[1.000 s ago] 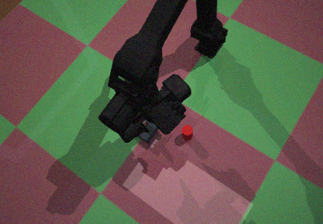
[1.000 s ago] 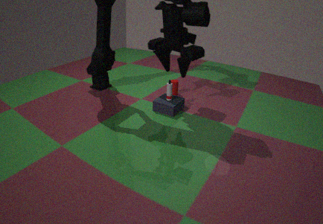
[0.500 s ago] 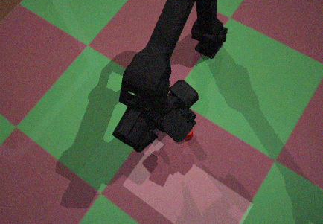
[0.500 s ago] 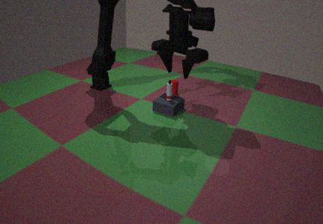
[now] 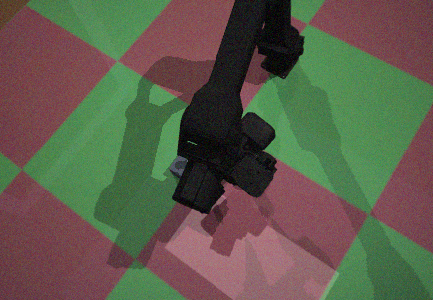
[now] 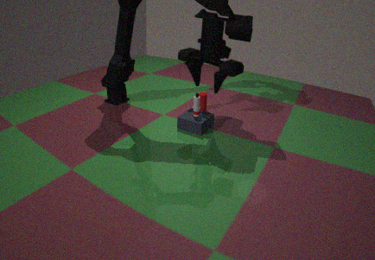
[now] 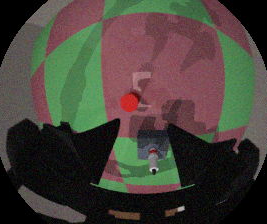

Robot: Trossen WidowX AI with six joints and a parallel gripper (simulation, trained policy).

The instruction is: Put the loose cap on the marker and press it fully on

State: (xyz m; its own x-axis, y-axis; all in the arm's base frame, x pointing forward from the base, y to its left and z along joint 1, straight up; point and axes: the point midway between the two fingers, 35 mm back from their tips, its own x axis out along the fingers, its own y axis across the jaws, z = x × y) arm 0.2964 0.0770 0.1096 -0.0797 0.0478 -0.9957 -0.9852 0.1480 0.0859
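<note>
The red cap lies 5 cm below my gripper tip, 2 cm to the left of it and 2 cm behind it. Round my gripper tip: grey holder block 9 cm to the right, 6 cm below, 2 cm ahead.
</note>
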